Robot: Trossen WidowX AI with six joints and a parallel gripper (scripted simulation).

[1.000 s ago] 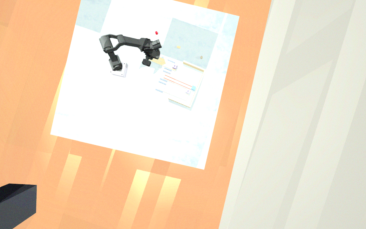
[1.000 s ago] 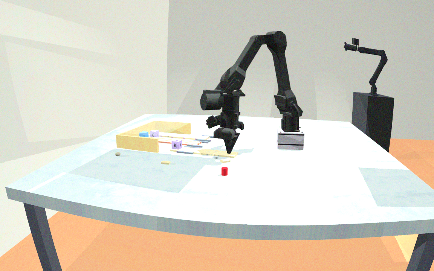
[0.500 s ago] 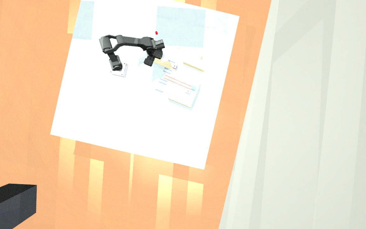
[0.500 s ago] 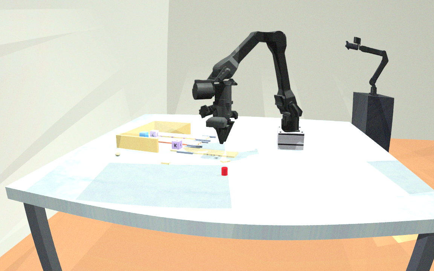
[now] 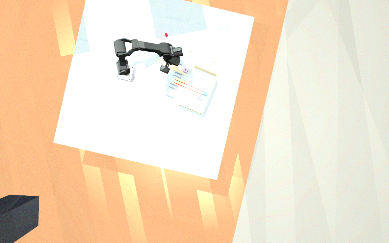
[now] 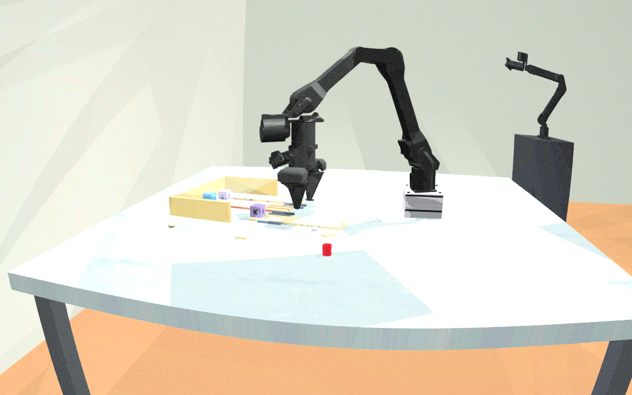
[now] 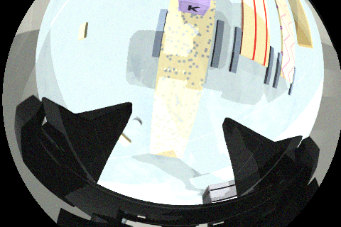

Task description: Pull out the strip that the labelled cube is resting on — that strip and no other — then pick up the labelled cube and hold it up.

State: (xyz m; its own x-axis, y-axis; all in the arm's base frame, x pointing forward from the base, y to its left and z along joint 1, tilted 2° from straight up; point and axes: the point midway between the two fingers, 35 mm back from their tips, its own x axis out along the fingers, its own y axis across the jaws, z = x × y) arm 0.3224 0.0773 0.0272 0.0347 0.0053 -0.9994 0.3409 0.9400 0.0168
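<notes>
Right now my gripper tip is 4 cm above the cream dotted strip and 2 cm short of it. The rest, counted from my gripper tip: red cylinder (23 cm to the left, 5 cm behind, 4 cm below); grey disc (7 cm to the left, 4 cm below, 3 cm behind).
</notes>
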